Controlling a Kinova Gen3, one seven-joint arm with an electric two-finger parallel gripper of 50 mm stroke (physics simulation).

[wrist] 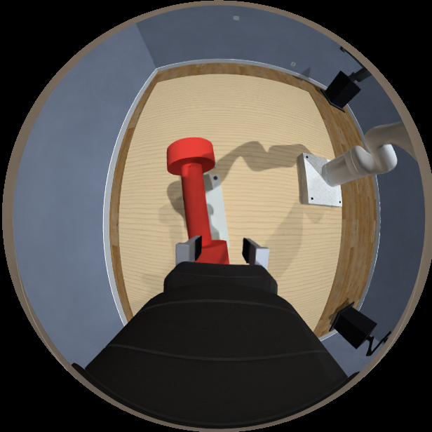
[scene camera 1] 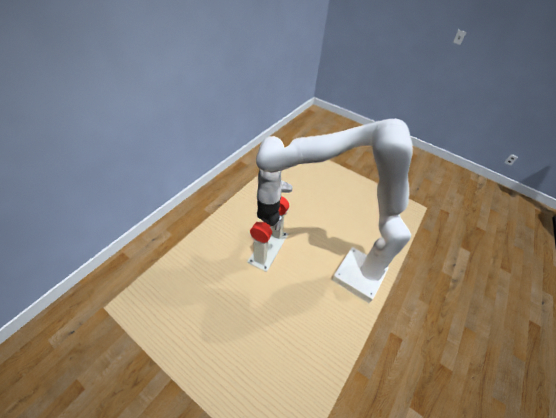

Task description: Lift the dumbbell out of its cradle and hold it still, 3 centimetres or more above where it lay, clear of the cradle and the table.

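Frame: origin at the arm's base, x ahead, y left, z up, level; metres.
Where they show: gripper, fingertip midpoint: (scene camera 1: 271, 224); arm's base at its link origin: (scene camera 1: 370, 271).
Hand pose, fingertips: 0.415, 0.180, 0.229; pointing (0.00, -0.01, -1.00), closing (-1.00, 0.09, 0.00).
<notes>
Each offset is from my fingertips to the centre of the thing, as dx, dy, dz. Level surfaces: height alone.
The red dumbbell @[+0.040, -0.057, -0.048] (scene camera 1: 261, 232) (wrist: 195, 200) lies across the posts of the pale cradle @[+0.040, -0.057, -0.172] (scene camera 1: 260, 252) (wrist: 217, 205). In the scene view, its near head shows in front of the gripper and its far head behind; the arm's end hides the bar. My gripper (scene camera 1: 276, 224) (wrist: 221, 245) is open, with nothing held. In the wrist view, one head shows below and partly between the fingers, towards the left finger, and the bar runs up and left to the other head. The exact height of the fingertips above the dumbbell cannot be told. The gripper's body hides part of the lower head.
The arm's white base plate (scene camera 1: 350, 277) (wrist: 320, 192) stands on the pale wooden table top @[dz -0.277] (scene camera 1: 200, 280) (wrist: 260, 210), to the right of the cradle. The arm arches over from the base. Black boxes (wrist: 342, 90) (wrist: 355, 325) stand past the right edge in the wrist view.
</notes>
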